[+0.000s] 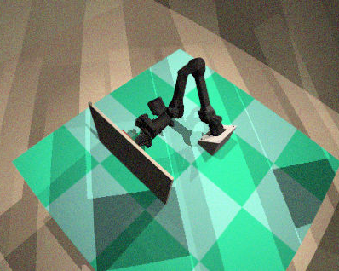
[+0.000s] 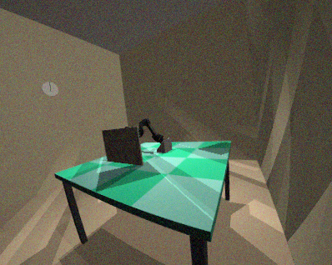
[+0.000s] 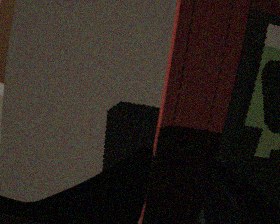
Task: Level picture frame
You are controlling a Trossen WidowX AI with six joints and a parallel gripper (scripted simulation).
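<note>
Now: the picture frame 50 mm below my gripper tip and 10 mm ahead of it. The rest, counted from my gripper tip: wall panel: 70 mm below, 20 mm ahead.
</note>
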